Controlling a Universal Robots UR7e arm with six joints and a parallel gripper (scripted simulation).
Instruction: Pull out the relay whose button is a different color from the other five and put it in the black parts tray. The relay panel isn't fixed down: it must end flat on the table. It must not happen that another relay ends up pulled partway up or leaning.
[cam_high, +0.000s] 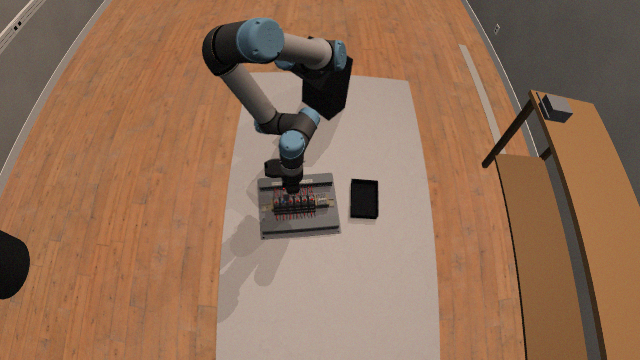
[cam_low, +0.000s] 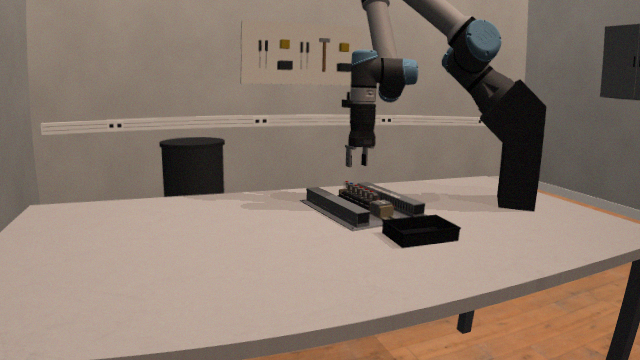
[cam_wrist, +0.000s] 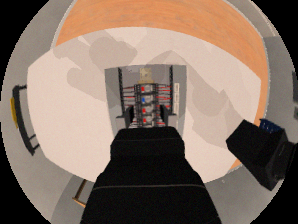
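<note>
Right now the red-button relay is 10 mm behind my hand, 40 mm to the right of it and 90 mm below it. Also, from my hand: grey relay panel (10 mm ahead, 40 mm to the left, 120 mm below); then black parts tray (50 mm ahead, 310 mm to the left, 130 mm below).
</note>
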